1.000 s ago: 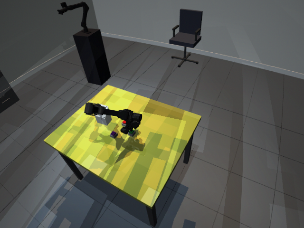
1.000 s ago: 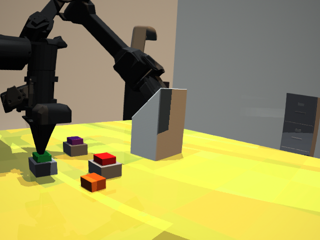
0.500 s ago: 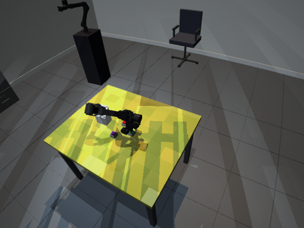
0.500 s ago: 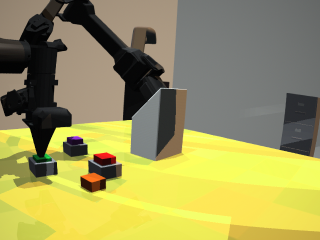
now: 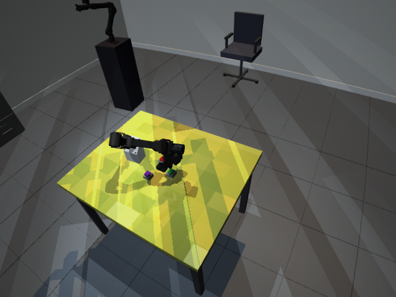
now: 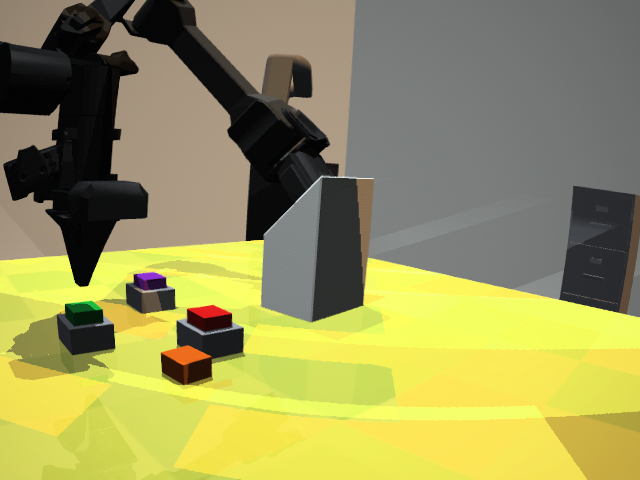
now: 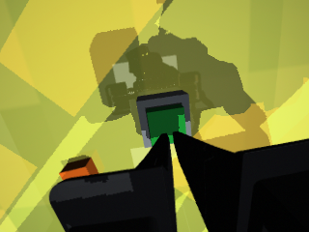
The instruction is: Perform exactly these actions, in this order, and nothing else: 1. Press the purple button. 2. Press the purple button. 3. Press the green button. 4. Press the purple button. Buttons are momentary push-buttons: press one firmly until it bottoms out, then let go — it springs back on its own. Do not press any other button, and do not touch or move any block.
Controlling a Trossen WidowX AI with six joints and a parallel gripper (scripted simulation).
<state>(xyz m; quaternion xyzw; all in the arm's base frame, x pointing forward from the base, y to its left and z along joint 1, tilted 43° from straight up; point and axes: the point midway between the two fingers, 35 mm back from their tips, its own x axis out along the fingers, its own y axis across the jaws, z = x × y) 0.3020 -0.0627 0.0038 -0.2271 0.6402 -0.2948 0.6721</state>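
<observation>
Now: gripper tip 3 cm above the green button. Also, from my gripper tip: purple button (13 cm behind, 7 cm to the right, 3 cm below); orange block (5 cm behind, 11 cm to the left, 5 cm below); red button (10 cm behind, 7 cm to the left, 3 cm below).
</observation>
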